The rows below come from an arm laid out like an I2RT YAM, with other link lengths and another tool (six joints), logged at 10 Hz.
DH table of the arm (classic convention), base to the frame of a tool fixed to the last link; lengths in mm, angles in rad. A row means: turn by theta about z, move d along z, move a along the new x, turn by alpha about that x. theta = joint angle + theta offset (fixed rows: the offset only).
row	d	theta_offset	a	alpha
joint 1	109.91	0	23.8	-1.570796
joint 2	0	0	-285.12	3.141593
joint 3	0	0.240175	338	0
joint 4	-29.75	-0.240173	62.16	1.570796
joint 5	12.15	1.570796	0	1.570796
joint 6	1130.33	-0.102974	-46.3	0.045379
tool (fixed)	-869.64	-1.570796	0	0
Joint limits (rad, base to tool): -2.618..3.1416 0..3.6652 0..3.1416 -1.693..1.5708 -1.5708..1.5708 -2.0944..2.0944
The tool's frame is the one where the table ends.
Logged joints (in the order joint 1, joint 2, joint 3, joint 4, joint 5, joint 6), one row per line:
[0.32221, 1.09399, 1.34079, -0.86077, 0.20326, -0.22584]
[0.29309, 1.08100, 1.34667, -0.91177, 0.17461, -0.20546]
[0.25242, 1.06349, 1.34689, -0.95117, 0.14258, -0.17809]
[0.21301, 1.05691, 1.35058, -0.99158, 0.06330, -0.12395]
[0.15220, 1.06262, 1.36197, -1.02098, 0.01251, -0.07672]
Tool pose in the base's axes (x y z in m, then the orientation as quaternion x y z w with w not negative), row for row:
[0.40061, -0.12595, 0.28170, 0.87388, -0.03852, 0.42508, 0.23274]
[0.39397, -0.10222, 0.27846, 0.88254, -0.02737, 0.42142, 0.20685]
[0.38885, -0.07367, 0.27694, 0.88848, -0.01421, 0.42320, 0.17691]
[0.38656, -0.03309, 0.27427, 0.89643, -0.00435, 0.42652, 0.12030]
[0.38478, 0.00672, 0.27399, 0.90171, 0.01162, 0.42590, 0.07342]
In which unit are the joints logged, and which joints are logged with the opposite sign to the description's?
The joints are logged in radians. Opposite sign: joint 1.
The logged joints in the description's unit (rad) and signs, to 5 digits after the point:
[-0.32221, 1.09399, 1.34079, -0.86077, 0.20326, -0.22584]
[-0.29309, 1.08100, 1.34667, -0.91177, 0.17461, -0.20546]
[-0.25242, 1.06349, 1.34689, -0.95117, 0.14258, -0.17809]
[-0.21301, 1.05691, 1.35058, -0.99158, 0.06330, -0.12395]
[-0.15220, 1.06262, 1.36197, -1.02098, 0.01251, -0.07672]

